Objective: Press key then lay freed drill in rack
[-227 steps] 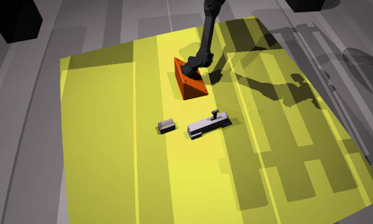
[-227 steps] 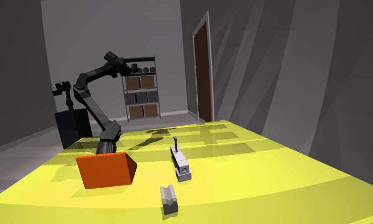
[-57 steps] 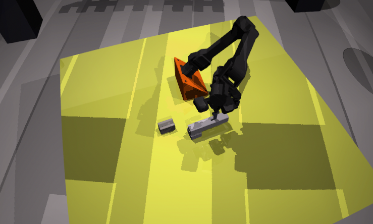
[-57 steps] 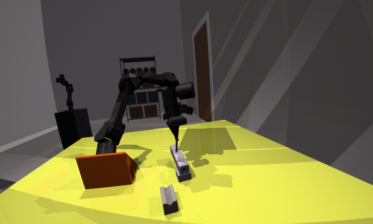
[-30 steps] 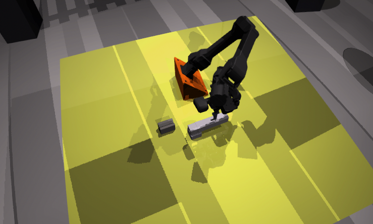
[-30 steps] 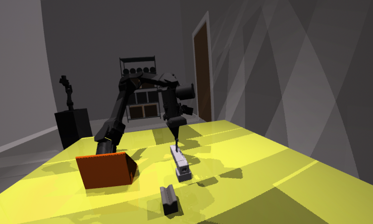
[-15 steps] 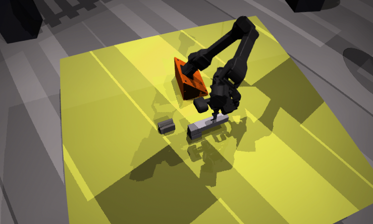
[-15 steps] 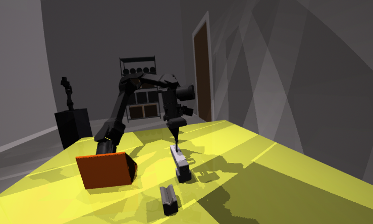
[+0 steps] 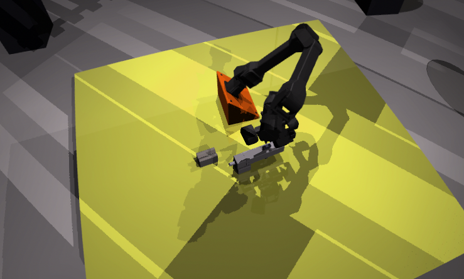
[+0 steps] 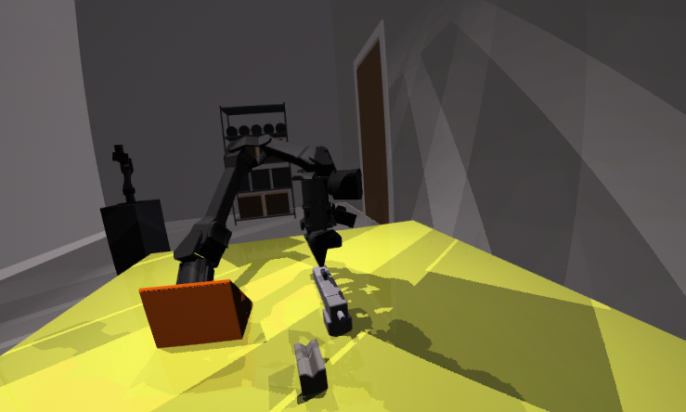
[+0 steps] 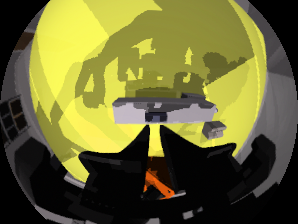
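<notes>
My gripper tip is now 10 mm short of the dark key and 50 mm above it. From my gripper tip the other things lie so: drill: 20 mm ahead, 80 mm to the right, 50 mm below; then grey v-grooved rack: 20 mm behind, 210 mm to the right, 80 mm below; then grey housing block: 10 mm ahead, 30 mm to the right, 60 mm below.
</notes>
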